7 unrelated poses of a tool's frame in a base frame.
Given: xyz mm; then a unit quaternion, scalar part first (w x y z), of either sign.
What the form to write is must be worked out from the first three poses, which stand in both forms.
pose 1, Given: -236 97 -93 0.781 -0.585 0.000 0.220
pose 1, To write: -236 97 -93 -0.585 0.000 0.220 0.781
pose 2, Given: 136 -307 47 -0.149 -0.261 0.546 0.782
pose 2, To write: 136 -307 47 0.261 -0.546 -0.782 0.149
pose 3, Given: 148 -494 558 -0.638 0.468 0.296 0.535
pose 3, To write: 148 -494 558 -0.468 -0.296 -0.535 0.638
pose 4, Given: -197 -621 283 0.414 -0.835 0.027 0.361
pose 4, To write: -197 -621 283 -0.835 0.027 0.361 0.414
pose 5, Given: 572 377 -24 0.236 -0.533 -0.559 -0.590
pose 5, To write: 572 377 -24 -0.533 -0.559 -0.590 0.236
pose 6, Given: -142 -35 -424 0.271 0.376 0.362 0.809
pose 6, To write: -142 -35 -424 0.376 0.362 0.809 0.271
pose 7, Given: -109 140 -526 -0.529 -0.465 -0.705 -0.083
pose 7, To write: -109 140 -526 0.465 0.705 0.083 0.529
